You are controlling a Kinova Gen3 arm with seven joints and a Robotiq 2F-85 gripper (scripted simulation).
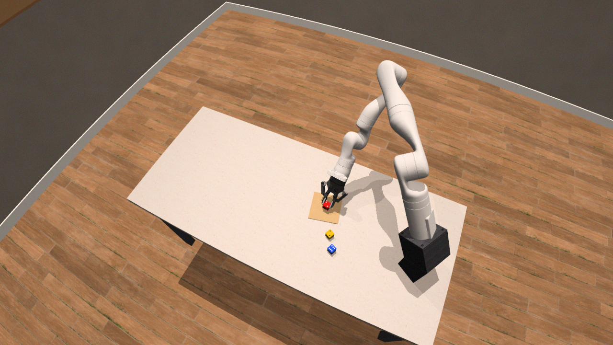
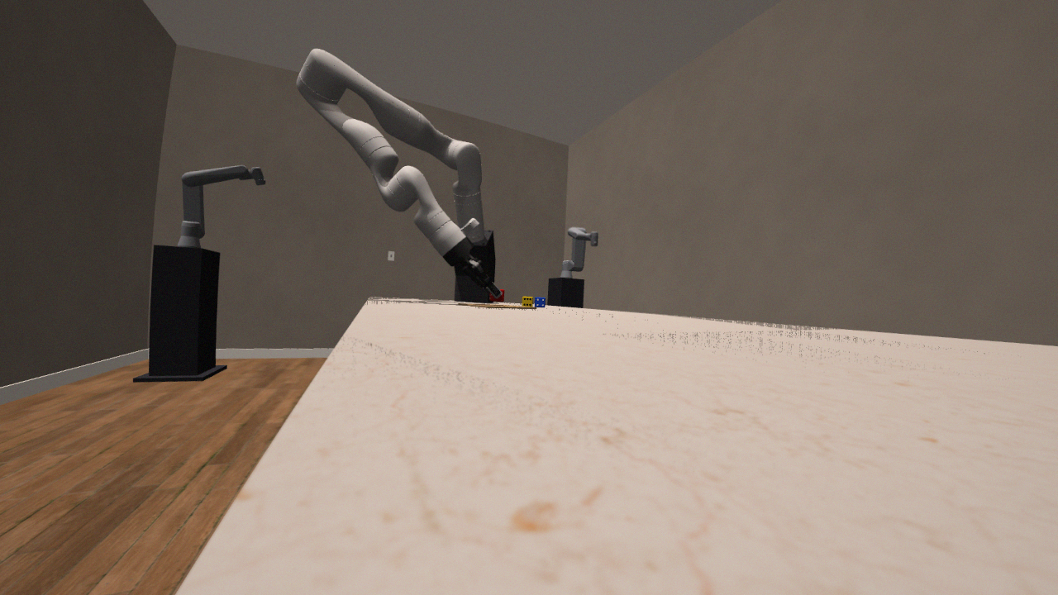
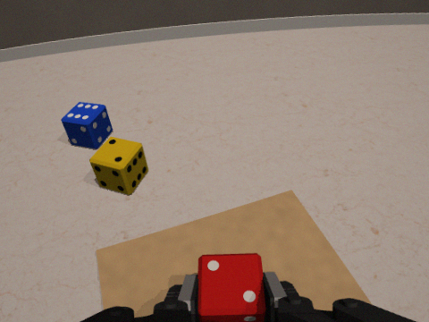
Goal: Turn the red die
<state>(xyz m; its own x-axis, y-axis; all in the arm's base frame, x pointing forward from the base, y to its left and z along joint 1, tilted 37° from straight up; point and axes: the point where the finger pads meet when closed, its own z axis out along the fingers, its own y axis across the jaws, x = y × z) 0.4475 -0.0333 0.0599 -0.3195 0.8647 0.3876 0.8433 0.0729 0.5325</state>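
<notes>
Right now my hand is 1 cm to the right of the red die and 1 cm above it. Round my hand: blue die 19 cm to the left, 10 cm behind, 2 cm below; yellow die 13 cm to the left, 7 cm behind, 2 cm below; tan mat 4 cm below, 1 cm to the left.
</notes>
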